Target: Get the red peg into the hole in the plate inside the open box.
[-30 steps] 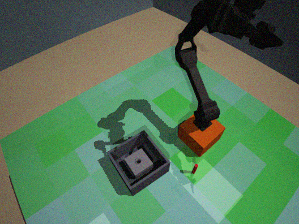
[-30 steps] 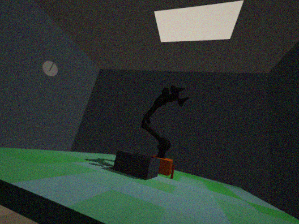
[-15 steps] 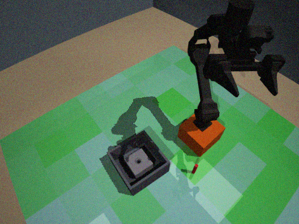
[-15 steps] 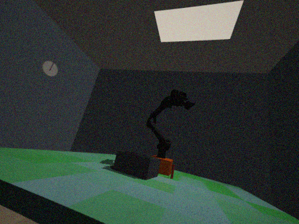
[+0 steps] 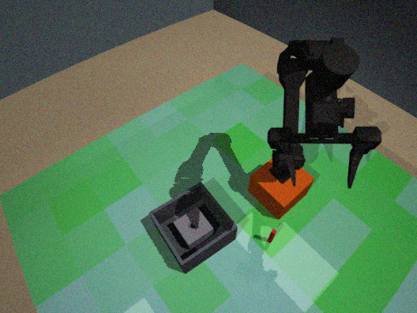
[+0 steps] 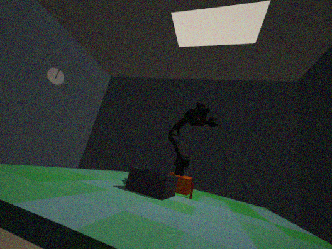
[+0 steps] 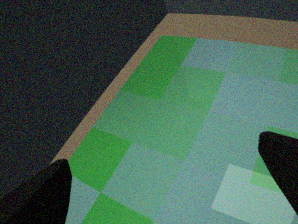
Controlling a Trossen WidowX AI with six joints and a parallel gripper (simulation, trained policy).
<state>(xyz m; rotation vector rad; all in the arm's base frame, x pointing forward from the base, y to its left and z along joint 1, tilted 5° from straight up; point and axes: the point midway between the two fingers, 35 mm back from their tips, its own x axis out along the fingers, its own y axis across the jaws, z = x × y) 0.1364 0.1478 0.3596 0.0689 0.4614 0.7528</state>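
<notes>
Now: gripper tip 30 mm past the red peg, 60 mm to the left of it and 390 mm above it. From my gripper tip the other things lie so: dark grey box: 150 mm ahead, 220 mm to the right, 400 mm below; then grey plate: 150 mm ahead, 220 mm to the right, 380 mm below.
</notes>
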